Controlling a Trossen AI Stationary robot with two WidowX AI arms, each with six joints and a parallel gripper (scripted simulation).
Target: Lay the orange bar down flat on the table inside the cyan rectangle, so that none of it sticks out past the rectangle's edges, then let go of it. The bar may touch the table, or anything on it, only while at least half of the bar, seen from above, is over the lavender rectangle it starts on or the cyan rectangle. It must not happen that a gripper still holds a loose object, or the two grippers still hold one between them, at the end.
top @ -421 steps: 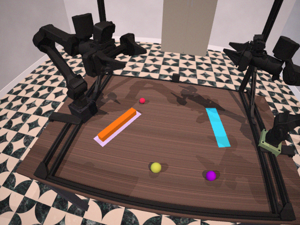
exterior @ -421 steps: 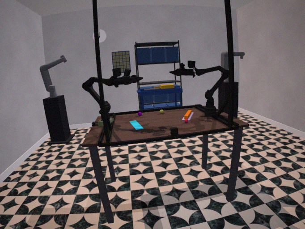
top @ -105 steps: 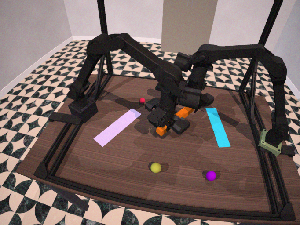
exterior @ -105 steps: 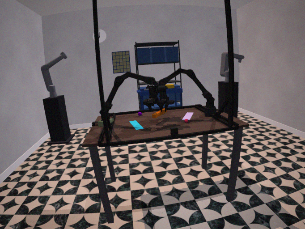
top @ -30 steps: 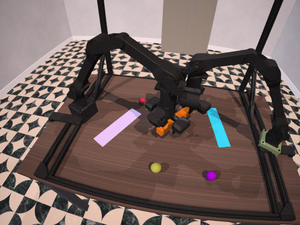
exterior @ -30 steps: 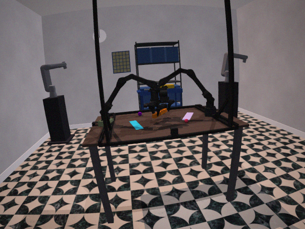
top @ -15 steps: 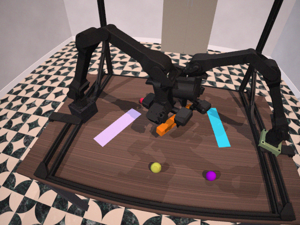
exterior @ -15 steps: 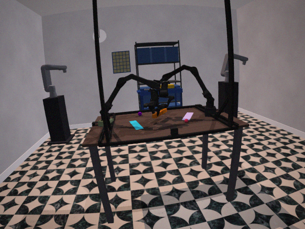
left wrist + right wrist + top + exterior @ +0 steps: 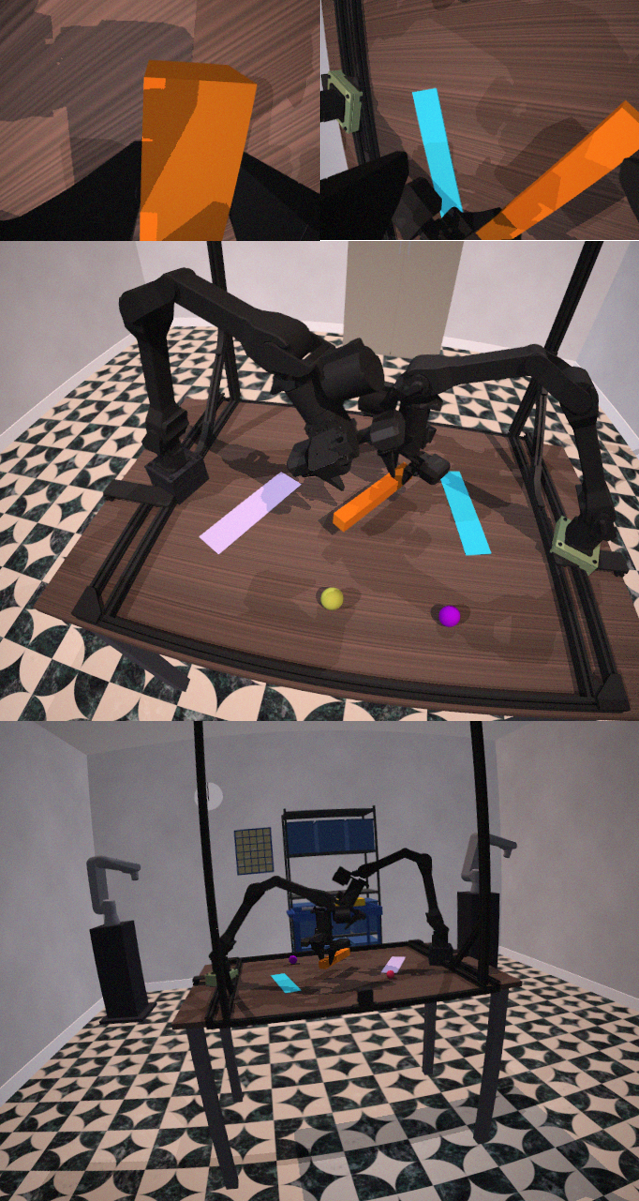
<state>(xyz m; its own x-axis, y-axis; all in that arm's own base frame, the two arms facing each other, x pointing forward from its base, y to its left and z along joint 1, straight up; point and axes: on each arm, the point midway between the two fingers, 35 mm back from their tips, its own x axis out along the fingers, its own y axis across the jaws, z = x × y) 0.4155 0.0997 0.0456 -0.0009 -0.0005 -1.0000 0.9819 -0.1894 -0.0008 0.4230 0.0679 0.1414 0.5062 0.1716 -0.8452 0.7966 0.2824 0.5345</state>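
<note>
My left hand is 60 mm short of the orange bar, 40 mm to the left of it and 30 mm above it. From my left hand the other things lie so: yellow ball 290 mm ahead, 90 mm to the right, 70 mm below; cyan rectangle 170 mm to the left, 90 mm below; red ball 230 mm to the right, 80 mm below, 70 mm behind.
</note>
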